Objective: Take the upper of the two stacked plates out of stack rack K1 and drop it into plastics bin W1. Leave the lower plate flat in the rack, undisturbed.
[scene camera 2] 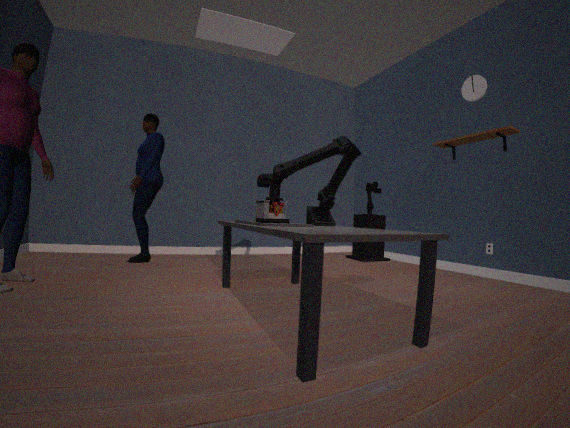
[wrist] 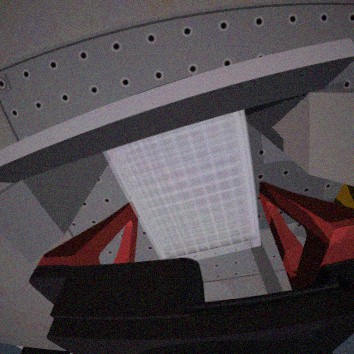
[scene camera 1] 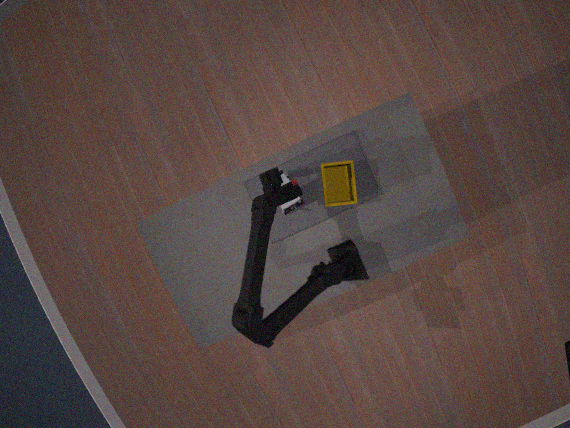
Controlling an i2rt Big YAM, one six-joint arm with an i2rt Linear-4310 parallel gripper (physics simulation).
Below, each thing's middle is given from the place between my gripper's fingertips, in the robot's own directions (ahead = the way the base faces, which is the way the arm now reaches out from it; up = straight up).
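The gridded plate (wrist: 192, 189) sits higher than my hand by 10 mm, and it is also 10 mm forward of my hand.
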